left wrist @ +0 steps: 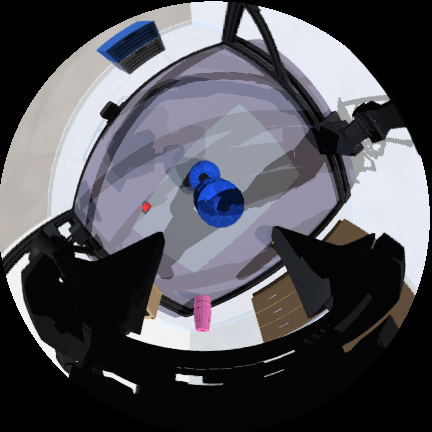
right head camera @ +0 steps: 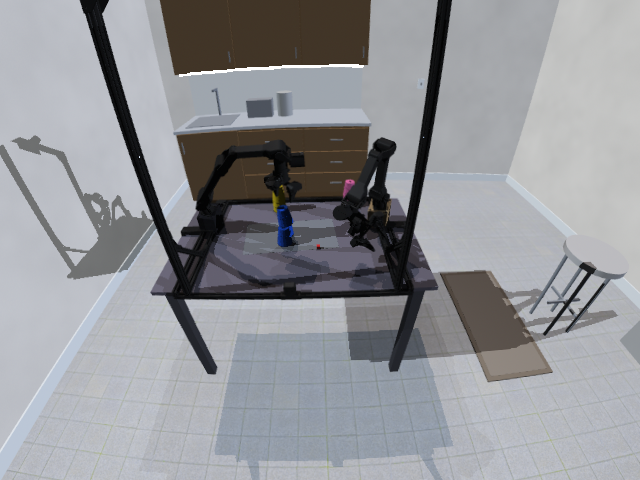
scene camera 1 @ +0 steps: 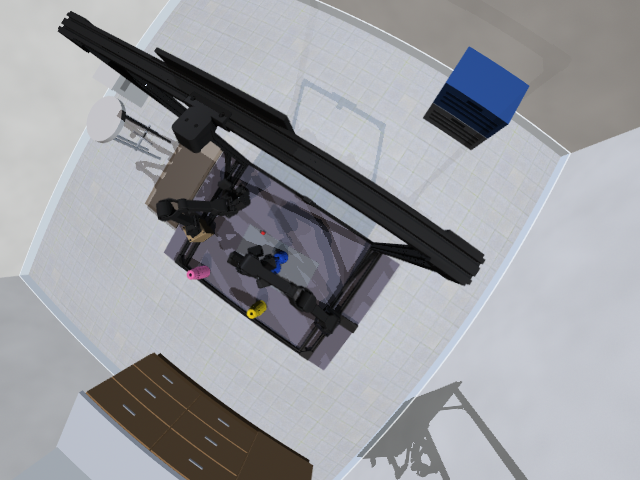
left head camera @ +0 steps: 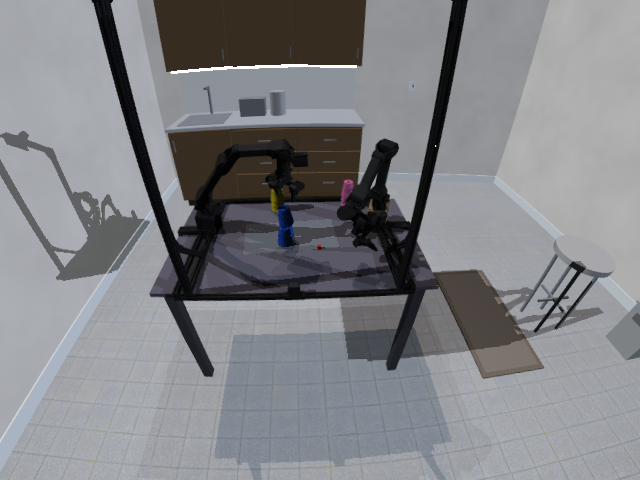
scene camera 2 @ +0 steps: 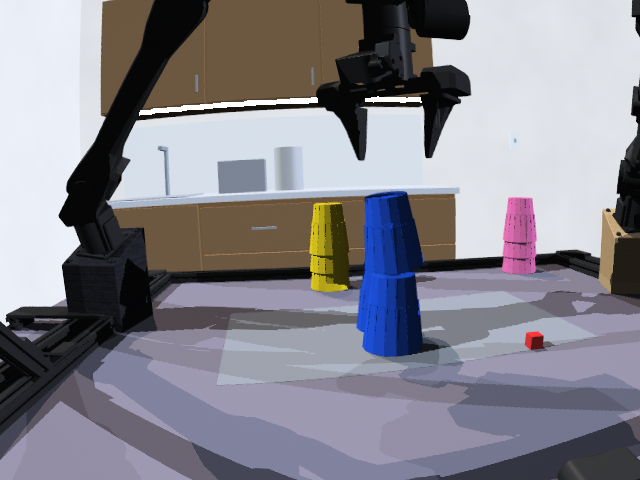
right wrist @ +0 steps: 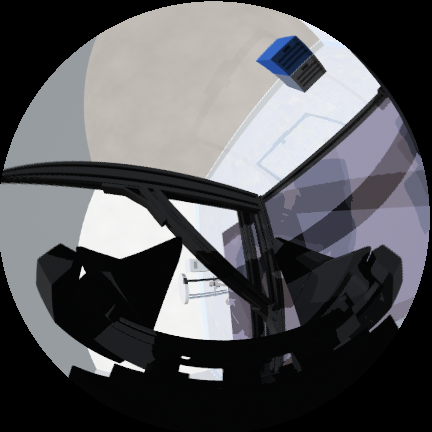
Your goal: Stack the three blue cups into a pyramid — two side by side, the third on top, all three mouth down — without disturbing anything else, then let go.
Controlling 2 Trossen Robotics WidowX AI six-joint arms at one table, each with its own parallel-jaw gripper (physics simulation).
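Where they show: left gripper, between the fingertips: (left wrist: 219, 234) (right head camera: 284, 199) (left head camera: 285, 199) (scene camera 2: 393, 159); right gripper, between the fingertips: (right head camera: 380, 244) (scene camera 1: 235, 178) (left head camera: 383, 244) (right wrist: 228, 242); left arm's base, origin of its link: (left wrist: 350, 135) (right head camera: 208, 210) (scene camera 1: 327, 323) (left head camera: 206, 209) (scene camera 2: 103, 245); right arm's base, origin of its link: (right head camera: 379, 204) (scene camera 1: 193, 230) (left head camera: 379, 205) (scene camera 2: 634, 222).
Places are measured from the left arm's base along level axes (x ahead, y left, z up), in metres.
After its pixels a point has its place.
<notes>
Two blue cups stand mouth down, one before the other in scene camera 2: a front cup (scene camera 2: 392, 325) {y -0.016, x 0.425, z -0.082 m} (left wrist: 201, 167) {y -0.002, x 0.417, z -0.030 m} and a rear one (scene camera 2: 362, 310) {y 0.064, x 0.374, z -0.090 m}, mostly hidden. The third blue cup (scene camera 2: 391, 232) {y 0.017, x 0.419, z 0.017 m} (left wrist: 215, 219) {y 0.056, x 0.421, z 0.061 m} (left head camera: 284, 215) {y 0.021, x 0.423, z 0.033 m} rests on top, mouth down, and looks slightly tilted. In the left wrist view the front cup's small end shows beside it. My left gripper (scene camera 2: 394, 157) {y 0.052, x 0.419, z 0.101 m} (left wrist: 219, 234) {y 0.052, x 0.419, z 0.101 m} is open and empty above the top cup, apart from it. My right gripper (left head camera: 365, 243) (right wrist: 228, 242) {y -0.055, x 0.884, z 0.030 m} is open and empty near the right side of the table.
A yellow cup stack (scene camera 2: 329, 235) {y 0.258, x 0.275, z -0.019 m} stands behind the blue cups, and a pink stack (scene camera 2: 519, 222) {y 0.427, x 0.621, z -0.013 m} (left wrist: 202, 312) {y 0.428, x 0.611, z -0.030 m} at the back right. A small red cube (scene camera 2: 534, 340) {y 0.013, x 0.590, z -0.106 m} (left wrist: 146, 206) {y 0.023, x 0.586, z -0.102 m} lies to their right by the edge of a pale mat (scene camera 2: 268, 356) {y -0.048, x 0.288, z -0.117 m}. Black rails edge the table.
</notes>
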